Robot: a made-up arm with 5 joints. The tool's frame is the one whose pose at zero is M.
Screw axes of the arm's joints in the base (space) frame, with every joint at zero. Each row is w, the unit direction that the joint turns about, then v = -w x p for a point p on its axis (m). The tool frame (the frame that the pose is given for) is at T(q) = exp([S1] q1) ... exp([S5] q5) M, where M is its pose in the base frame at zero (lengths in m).
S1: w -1 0 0 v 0 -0.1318 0
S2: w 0 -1 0 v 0.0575 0 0.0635
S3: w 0 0 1 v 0.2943 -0.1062 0
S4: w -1 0 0 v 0 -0.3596 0.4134
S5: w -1 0 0 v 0 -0.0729 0.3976
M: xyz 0.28 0.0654 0.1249 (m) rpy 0 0 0 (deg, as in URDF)
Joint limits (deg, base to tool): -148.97..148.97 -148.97..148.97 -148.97..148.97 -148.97..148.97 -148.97..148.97
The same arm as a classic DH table. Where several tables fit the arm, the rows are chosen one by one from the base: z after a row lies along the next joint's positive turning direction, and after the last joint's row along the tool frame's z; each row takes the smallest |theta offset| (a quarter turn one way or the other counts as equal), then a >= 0, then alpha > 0; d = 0 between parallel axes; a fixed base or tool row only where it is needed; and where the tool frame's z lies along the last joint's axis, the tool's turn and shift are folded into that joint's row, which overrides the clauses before.
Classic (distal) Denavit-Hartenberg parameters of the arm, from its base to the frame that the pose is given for. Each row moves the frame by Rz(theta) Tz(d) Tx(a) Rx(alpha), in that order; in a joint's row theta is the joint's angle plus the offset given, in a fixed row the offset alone. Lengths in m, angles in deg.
base (fixed): theta_offset -90, d 0.1318, a 0, alpha 90
joint 1: theta_offset -90, d 0.0635, a 0.0743, alpha -90
joint 2: theta_offset 90, d -0.2943, a 0.1697, alpha -90
joint 3: theta_offset 90, d 0.3021, a 0.1191, alpha -90
joint 4: theta_offset -86.85, d 0, a -0.2871, alpha 0
joint 5: theta_offset 86.85, d -0.1738, a -0.3322, alpha 90
tool (fixed): theta_offset -90, d 0.052, a 0, alpha 0
Joint limits (deg, base to tool): -148.97..148.97 -148.97..148.97 -148.97..148.97 -148.97..148.97 -148.97..148.97

